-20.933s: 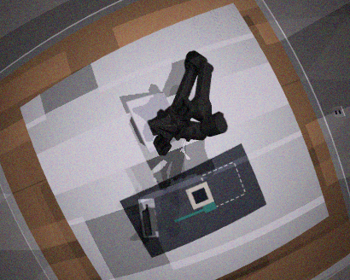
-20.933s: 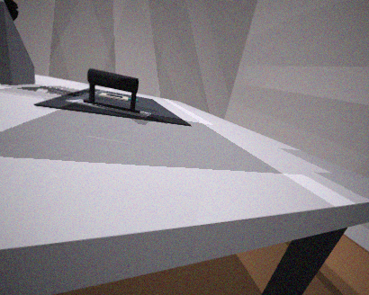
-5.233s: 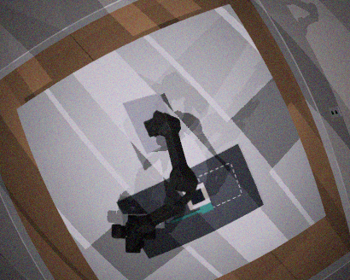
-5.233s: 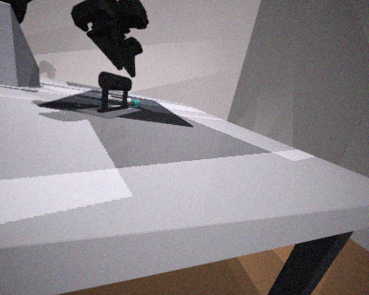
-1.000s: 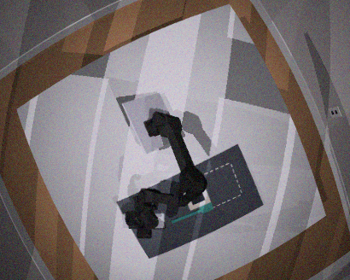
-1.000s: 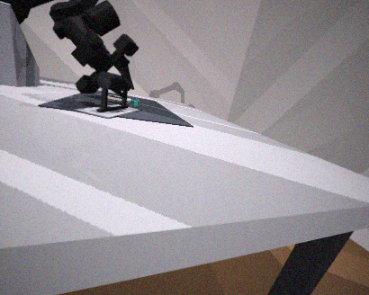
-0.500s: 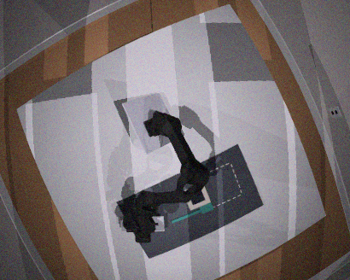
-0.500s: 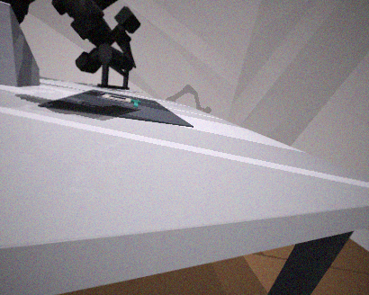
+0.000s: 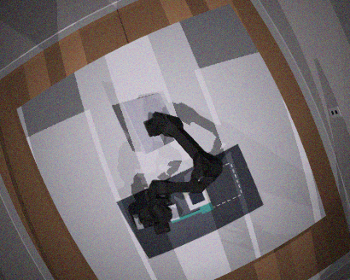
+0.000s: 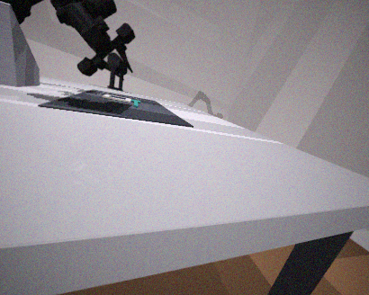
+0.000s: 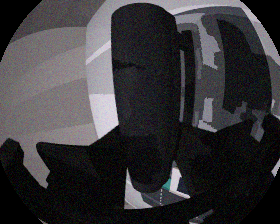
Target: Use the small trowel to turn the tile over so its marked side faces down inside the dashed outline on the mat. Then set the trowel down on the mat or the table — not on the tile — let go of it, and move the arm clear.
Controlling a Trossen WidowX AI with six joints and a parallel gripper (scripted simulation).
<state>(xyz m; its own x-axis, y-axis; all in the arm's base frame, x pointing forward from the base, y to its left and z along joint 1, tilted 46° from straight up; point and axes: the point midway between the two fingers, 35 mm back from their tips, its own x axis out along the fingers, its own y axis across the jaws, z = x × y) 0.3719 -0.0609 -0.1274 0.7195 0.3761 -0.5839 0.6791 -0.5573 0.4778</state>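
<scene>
Now: gripper tip 15 cm to the right of the dark mat and 11 cm above it. Also, from my gripper tip: tile: 4 cm behind, 19 cm to the left, 9 cm below; trowel: 2 cm behind, 1 cm to the left, 1 cm below.
</scene>
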